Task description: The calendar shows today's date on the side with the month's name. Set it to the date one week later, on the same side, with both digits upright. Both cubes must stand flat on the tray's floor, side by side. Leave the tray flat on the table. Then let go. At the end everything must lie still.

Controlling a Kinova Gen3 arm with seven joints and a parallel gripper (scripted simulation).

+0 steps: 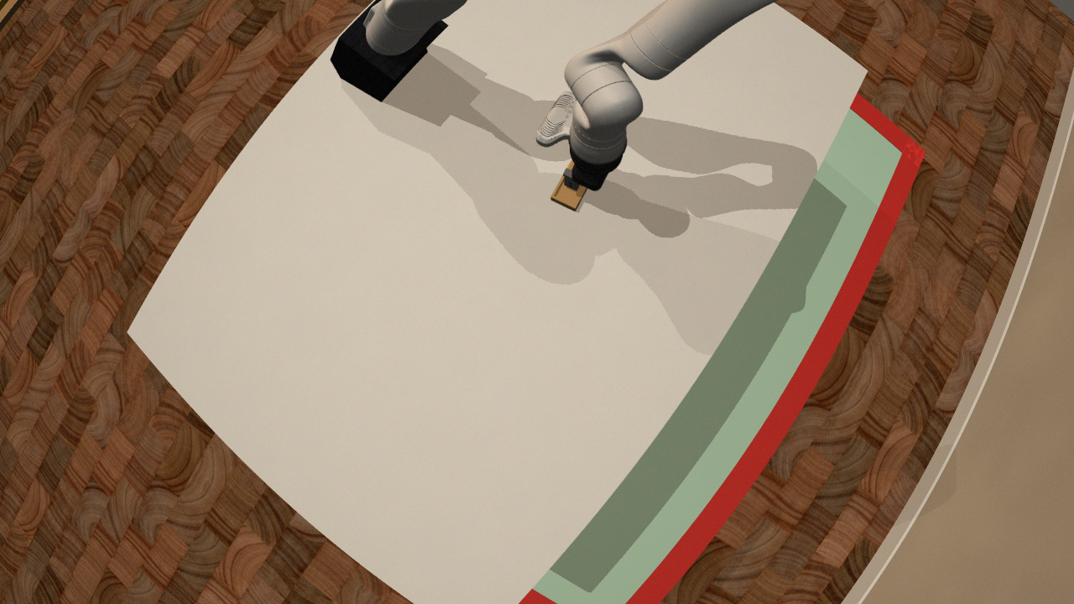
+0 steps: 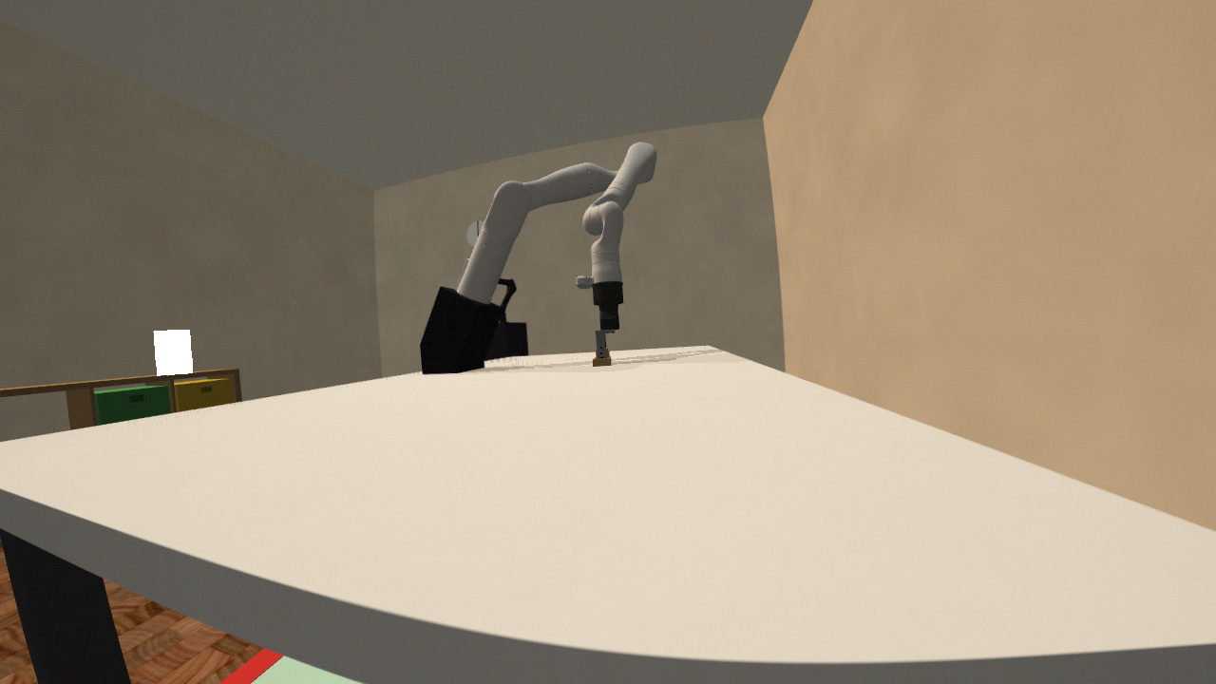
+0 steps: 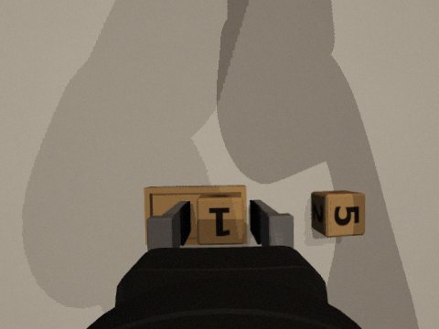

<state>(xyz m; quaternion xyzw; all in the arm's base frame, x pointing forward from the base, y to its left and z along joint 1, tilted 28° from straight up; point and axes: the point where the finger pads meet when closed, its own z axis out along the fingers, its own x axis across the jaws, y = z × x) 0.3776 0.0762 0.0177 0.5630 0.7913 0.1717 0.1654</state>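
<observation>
Now: hand 10 mm short of the wooden tray, 20 mm to the left of it and 30 mm above it.
</observation>
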